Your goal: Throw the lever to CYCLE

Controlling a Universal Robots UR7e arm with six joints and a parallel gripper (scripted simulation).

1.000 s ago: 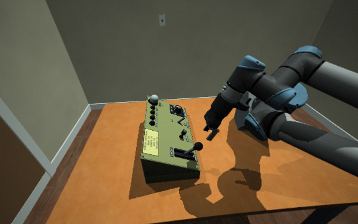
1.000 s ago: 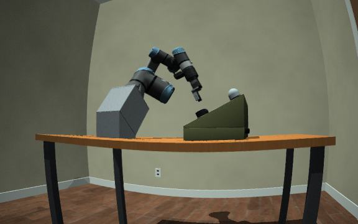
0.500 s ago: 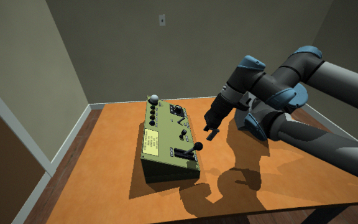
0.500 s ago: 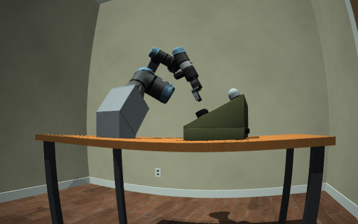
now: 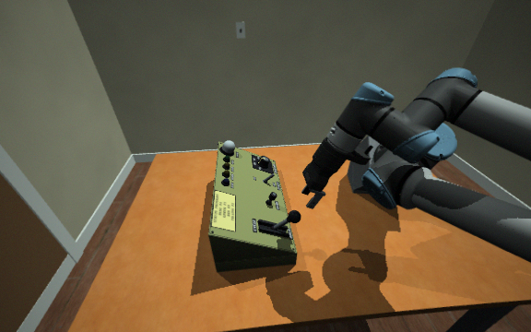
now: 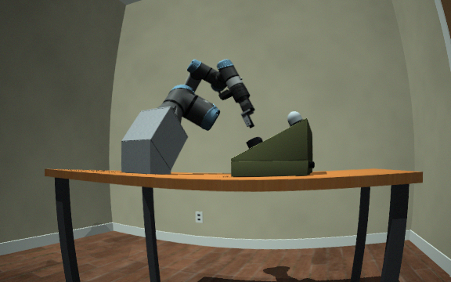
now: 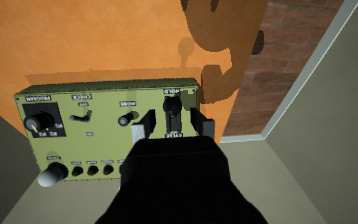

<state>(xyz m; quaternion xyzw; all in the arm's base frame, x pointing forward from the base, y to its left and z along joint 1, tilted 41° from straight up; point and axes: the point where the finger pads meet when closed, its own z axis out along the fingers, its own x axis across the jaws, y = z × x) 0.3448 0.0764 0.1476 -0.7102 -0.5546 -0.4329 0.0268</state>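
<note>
The mode knob lies 12 cm to the right of my hand, 11 cm below it and 10 cm ahead of it. The rest, counted from my hand: rotary program selector 36 cm to the right, 11 cm below, 11 cm ahead; olive green console 18 cm to the right, 14 cm below, 13 cm ahead; check toggle switch 24 cm to the right, 12 cm below, 9 cm ahead.
</note>
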